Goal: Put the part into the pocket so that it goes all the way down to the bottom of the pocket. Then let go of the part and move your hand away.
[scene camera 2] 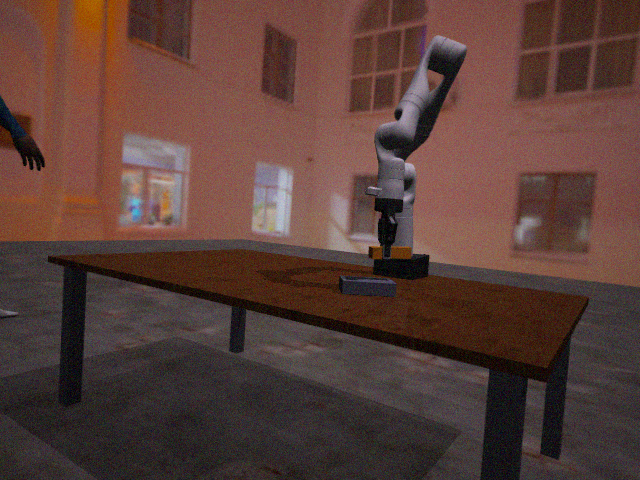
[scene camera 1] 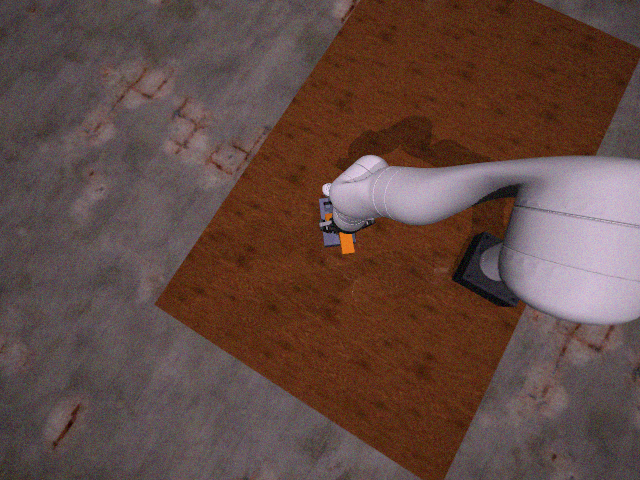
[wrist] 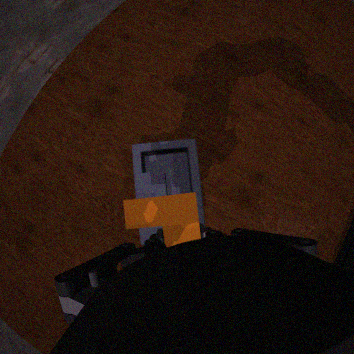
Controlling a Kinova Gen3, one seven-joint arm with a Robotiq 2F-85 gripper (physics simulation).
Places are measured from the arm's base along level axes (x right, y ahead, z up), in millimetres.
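Pixels of known places: gripper, fingertip midpoint: (scene camera 2: 384, 258) (wrist: 180, 235); arm's base, origin of the base link: (scene camera 1: 497, 264).
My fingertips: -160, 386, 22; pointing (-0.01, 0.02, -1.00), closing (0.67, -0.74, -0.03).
Note:
Ahead of a thing's pixels: the offset from my fingertips to its top centre, as dx, dy, dz. "spot": to the spot under its first point. Level surfaces: height alone.
The orange part {-19, +2, +35} (scene camera 1: 347, 243) (scene camera 2: 400, 252) (wrist: 160, 210) is L-shaped in the wrist view. My gripper (scene camera 1: 341, 230) (scene camera 2: 386, 252) (wrist: 180, 235) is shut on it and holds it roughly level above the blue-grey block {+27, +37, -57} (scene camera 1: 330, 240) (scene camera 2: 367, 287) (wrist: 198, 175) with the pocket. In scene camera 2 the part appears higher than the block, with a gap between them. In the wrist view the part overlaps the block's lower portion and sticks out past its left edge. The pocket {spot: +63, +49, -88} (wrist: 175, 167) shows its recessed floor beyond the part. The fingertips are mostly hidden by the wrist in scene camera 1.
The block lies on the brown wooden table {dz -93} (scene camera 1: 289, 268) (scene camera 2: 465, 315) (wrist: 75, 150). The dark robot base (scene camera 1: 478, 268) (scene camera 2: 400, 266) stands on the table behind the part in scene camera 2. A person's arm (scene camera 2: 18, 134) shows at the left edge, beyond the table.

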